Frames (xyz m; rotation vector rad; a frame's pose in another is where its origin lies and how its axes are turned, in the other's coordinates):
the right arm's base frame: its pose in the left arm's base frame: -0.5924 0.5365 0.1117 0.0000 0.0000 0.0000
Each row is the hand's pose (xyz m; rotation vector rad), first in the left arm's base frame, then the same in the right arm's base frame.
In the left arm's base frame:
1: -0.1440 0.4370 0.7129 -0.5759 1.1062 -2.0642
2: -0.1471 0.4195 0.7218 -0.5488 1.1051 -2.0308
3: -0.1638 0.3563 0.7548 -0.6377 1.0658 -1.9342
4: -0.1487 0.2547 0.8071 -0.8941 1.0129 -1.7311
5: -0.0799 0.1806 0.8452 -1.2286 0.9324 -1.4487
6: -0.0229 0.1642 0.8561 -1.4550 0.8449 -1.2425
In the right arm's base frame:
1: 0.4484 -0.0995 0.6012 -0.5759 1.1062 -2.0642
2: 0.4453 -0.1170 0.6101 -0.5488 1.1051 -2.0308
3: 0.4286 -0.1802 0.6431 -0.6377 1.0658 -1.9342
4: 0.4437 -0.2818 0.6954 -0.8941 1.0129 -1.7311
5: 0.5125 -0.3559 0.7335 -1.2286 0.9324 -1.4487
6: 0.5695 -0.3723 0.7444 -1.4550 0.8449 -1.2425

